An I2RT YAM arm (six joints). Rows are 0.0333 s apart.
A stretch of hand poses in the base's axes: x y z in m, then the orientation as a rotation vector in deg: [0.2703 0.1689 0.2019 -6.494 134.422 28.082]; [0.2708 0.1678 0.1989 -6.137 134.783 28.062]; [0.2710 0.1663 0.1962 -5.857 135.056 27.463]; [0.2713 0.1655 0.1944 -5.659 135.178 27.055]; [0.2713 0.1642 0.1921 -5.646 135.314 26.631]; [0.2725 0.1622 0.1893 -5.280 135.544 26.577]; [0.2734 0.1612 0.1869 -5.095 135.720 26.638]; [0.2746 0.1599 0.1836 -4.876 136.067 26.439]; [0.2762 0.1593 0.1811 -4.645 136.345 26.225]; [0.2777 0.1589 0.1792 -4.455 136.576 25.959]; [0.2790 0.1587 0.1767 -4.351 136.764 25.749]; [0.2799 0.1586 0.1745 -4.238 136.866 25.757]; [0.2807 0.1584 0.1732 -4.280 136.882 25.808]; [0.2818 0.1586 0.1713 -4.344 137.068 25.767]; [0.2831 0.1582 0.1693 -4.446 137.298 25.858]
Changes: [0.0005 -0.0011 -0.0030 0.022 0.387 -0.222]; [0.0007 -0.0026 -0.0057 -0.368 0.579 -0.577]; [0.0010 -0.0034 -0.0075 -0.619 0.650 -0.831]; [0.0010 -0.0047 -0.0098 -0.937 0.711 -0.957]; [0.0022 -0.0067 -0.0126 -0.912 0.969 -1.208]; [0.0031 -0.0077 -0.0150 -0.849 1.172 -1.300]; [0.0043 -0.0090 -0.0183 -0.987 1.502 -1.477]; [0.0059 -0.0096 -0.0208 -1.121 1.764 -1.675]; [0.0074 -0.0100 -0.0227 -1.294 1.968 -1.864]; [0.0087 -0.0102 -0.0252 -1.444 2.129 -1.980]; [0.0096 -0.0103 -0.0274 -1.425 2.243 -2.046]; [0.0104 -0.0105 -0.0287 -1.404 2.262 -1.998]; [0.0115 -0.0103 -0.0306 -1.483 2.427 -1.943]; [0.0128 -0.0107 -0.0326 -1.489 2.653 -1.816]
